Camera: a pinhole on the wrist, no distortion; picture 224 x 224 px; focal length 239.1 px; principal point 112.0 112.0 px. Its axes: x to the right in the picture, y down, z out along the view. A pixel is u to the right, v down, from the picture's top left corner.
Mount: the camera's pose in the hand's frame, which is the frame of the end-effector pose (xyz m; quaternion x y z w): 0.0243 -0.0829 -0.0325 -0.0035 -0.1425 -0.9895 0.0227
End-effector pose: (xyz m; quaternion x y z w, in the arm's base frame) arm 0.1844 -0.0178 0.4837 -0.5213 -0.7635 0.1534 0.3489
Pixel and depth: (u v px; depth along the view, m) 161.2 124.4 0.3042
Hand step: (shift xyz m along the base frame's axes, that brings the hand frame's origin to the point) -0.1856 -0.0056 -0.1927
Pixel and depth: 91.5 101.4 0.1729
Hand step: -0.1170 0.0414 -0.0629
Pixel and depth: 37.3 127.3 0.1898
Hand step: -0.1498 0.0800 -0.0537
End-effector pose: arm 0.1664 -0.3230 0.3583 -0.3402 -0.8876 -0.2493 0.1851
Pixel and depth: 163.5 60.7 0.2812
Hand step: 0.0280 0.1391 -0.1815
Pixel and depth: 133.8 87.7 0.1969
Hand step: -0.0341 0.0829 -0.1220
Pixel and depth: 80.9 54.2 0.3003
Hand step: -0.0285 0.2112 -0.1363
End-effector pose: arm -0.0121 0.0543 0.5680 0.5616 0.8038 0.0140 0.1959
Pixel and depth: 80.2 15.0 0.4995
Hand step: 0.3336 0.0914 -0.3212
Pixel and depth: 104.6 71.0 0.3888
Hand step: 0.1784 0.0005 -0.2846
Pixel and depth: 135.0 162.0 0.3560
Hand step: 0.0615 -0.0914 -0.3165
